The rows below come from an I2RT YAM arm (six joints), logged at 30 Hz.
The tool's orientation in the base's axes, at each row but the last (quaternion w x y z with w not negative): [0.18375, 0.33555, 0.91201, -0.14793]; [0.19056, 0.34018, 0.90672, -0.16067]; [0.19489, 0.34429, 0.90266, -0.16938]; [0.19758, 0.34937, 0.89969, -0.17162]
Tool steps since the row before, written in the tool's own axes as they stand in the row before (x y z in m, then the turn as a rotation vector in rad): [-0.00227, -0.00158, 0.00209, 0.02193, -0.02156, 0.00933]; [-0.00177, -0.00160, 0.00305, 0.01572, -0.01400, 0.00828]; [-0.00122, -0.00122, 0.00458, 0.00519, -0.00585, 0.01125]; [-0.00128, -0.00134, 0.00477, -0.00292, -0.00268, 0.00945]
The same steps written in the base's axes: [0.00105, -0.00324, -0.00064, -0.02768, -0.00720, -0.01466]; [0.00087, -0.00341, -0.00161, -0.01848, -0.00479, -0.01214]; [0.00108, -0.00355, -0.00319, -0.00494, -0.00619, -0.01118]; [0.00106, -0.00378, -0.00328, 0.00234, -0.00773, -0.00631]
